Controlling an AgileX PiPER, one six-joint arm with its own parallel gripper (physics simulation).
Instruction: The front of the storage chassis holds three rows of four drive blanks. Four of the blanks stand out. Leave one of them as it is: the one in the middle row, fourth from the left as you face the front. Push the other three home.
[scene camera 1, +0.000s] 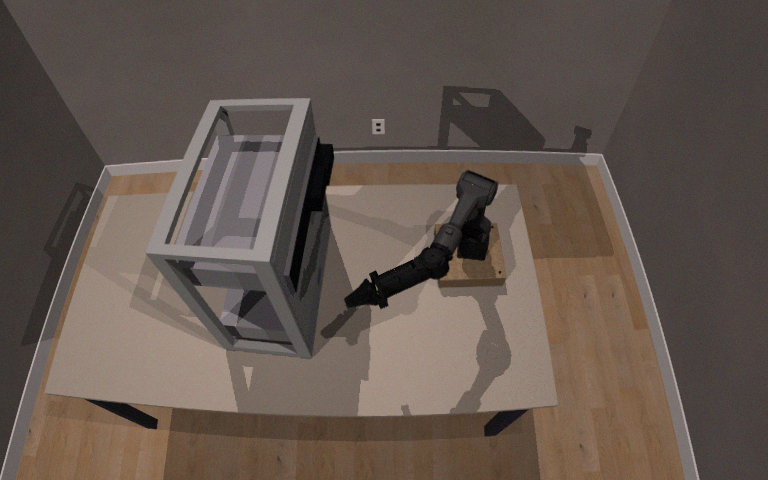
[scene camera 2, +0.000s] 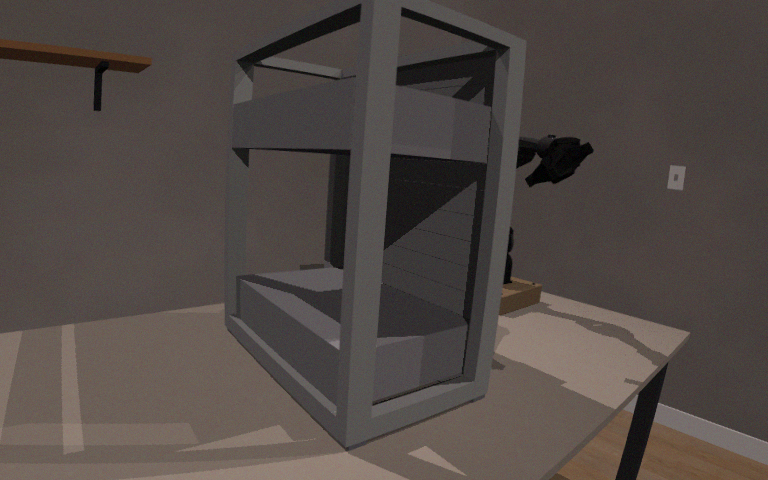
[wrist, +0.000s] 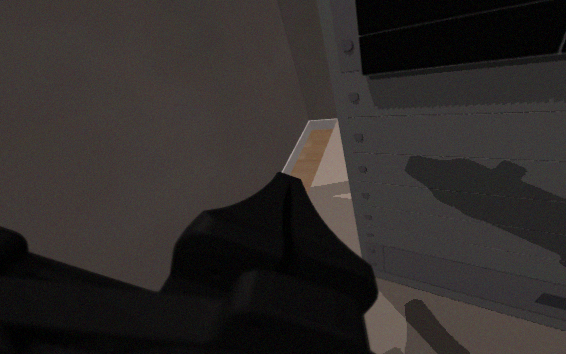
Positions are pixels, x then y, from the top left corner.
Labels:
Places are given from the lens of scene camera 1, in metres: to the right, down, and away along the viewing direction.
gripper (scene camera 1: 346, 303): -0.09, 0.15, 1.08
grey storage rack (scene camera 1: 258, 223): -0.30, -0.04, 1.09

